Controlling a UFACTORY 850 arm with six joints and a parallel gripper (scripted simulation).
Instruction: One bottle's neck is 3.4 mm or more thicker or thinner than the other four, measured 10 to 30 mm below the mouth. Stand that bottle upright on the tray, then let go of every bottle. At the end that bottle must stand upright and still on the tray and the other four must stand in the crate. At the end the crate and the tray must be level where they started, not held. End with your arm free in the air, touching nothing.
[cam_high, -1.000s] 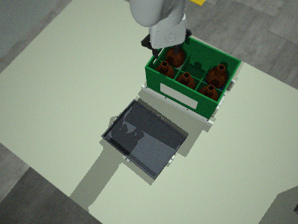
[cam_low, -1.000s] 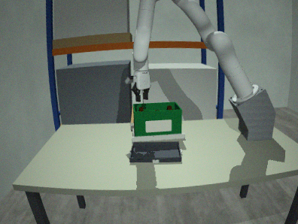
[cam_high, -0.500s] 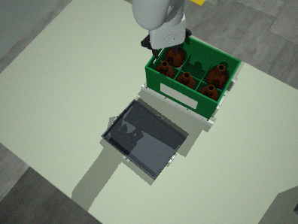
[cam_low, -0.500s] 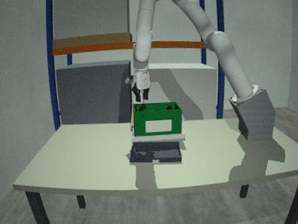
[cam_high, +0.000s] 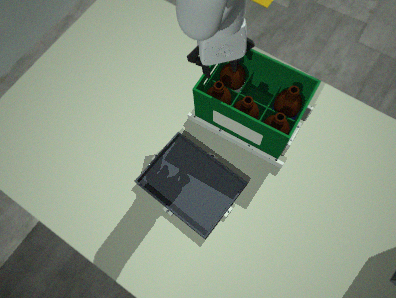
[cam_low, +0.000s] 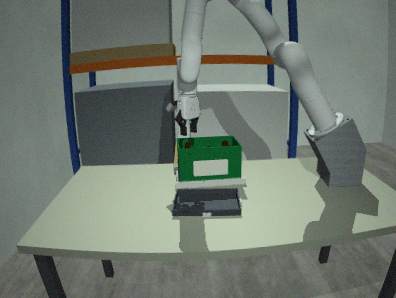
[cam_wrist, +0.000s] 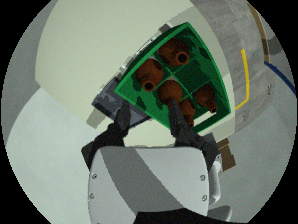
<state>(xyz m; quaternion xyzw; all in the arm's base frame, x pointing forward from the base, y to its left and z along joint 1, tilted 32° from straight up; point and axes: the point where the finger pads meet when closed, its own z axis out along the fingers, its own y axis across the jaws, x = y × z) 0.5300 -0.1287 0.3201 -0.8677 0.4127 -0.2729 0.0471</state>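
The green crate is 90 mm behind my hand, 30 mm to the right of it and 160 mm below it. The rest, counted from my hand: dark grey tray: 10 mm behind, 240 mm to the left, 230 mm below.
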